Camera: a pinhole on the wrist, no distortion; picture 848 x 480 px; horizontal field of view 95.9 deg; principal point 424.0 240.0 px. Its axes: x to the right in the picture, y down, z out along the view. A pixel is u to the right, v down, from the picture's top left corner.
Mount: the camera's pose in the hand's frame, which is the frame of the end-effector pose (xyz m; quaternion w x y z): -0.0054 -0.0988 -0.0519 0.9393 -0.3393 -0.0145 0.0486
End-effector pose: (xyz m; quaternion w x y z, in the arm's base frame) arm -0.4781 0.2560 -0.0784 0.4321 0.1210 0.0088 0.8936
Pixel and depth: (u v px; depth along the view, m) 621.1 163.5 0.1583
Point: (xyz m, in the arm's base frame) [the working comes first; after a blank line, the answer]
In the camera's frame: 0.0816 -0.0317 0.1583

-0.4883 0.3102 0.0213
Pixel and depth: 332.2 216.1 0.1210
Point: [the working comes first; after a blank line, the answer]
In the camera's frame: -0.0290 -0.0076 0.1210

-0.4198 0.2393 -0.0458
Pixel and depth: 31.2 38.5 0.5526
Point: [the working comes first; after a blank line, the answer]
In the camera's frame: -0.5676 -0.2912 0.5526

0.0152 -0.2256 0.3433
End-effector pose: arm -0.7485 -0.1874 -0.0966 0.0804 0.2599 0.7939 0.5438
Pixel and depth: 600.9 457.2 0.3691
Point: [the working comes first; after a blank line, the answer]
In the camera's frame: 0.1707 0.2096 0.3691

-0.7133 0.0408 0.1682
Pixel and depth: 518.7 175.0 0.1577
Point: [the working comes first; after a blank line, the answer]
In the camera's frame: 0.0390 -0.0268 0.1577

-0.7402 -0.1075 -0.1403
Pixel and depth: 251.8 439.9 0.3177
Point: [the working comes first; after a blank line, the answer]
In the camera's frame: -0.1430 0.1661 0.3177

-0.4888 -0.1469 0.0363
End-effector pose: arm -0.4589 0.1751 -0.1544 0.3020 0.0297 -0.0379 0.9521
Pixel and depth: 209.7 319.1 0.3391
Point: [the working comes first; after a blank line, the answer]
In the camera's frame: -0.1900 0.0701 0.3391

-0.3607 -0.0894 -0.0156
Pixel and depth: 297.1 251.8 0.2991
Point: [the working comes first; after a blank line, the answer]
In the camera's frame: -0.0992 0.0092 0.2991

-0.4039 0.0171 0.0031
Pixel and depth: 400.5 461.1 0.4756
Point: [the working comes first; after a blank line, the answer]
In the camera's frame: -0.0292 0.2750 0.4756

-0.6218 -0.2213 -0.0456
